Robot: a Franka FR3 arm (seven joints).
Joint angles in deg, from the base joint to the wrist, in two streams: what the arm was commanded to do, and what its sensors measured. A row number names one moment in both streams.
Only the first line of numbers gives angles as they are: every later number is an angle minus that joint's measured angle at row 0.
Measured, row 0:
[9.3 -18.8 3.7 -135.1 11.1 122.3 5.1]
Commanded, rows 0 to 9:
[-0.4 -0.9 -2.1 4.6 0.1 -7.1 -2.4]
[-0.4 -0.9 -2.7 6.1 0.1 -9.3 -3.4]
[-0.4 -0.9 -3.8 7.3 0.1 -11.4 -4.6]
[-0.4 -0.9 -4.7 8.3 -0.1 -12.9 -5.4]
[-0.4 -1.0 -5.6 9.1 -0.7 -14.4 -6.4]
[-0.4 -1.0 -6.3 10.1 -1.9 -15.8 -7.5]
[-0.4 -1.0 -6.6 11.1 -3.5 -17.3 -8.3]
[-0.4 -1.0 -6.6 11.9 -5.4 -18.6 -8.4]
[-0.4 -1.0 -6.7 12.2 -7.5 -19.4 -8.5]
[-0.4 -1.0 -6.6 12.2 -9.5 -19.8 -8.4]
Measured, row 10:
[0.0 -0.7 -7.0 10.7 -4.7 -16.7 -7.5]
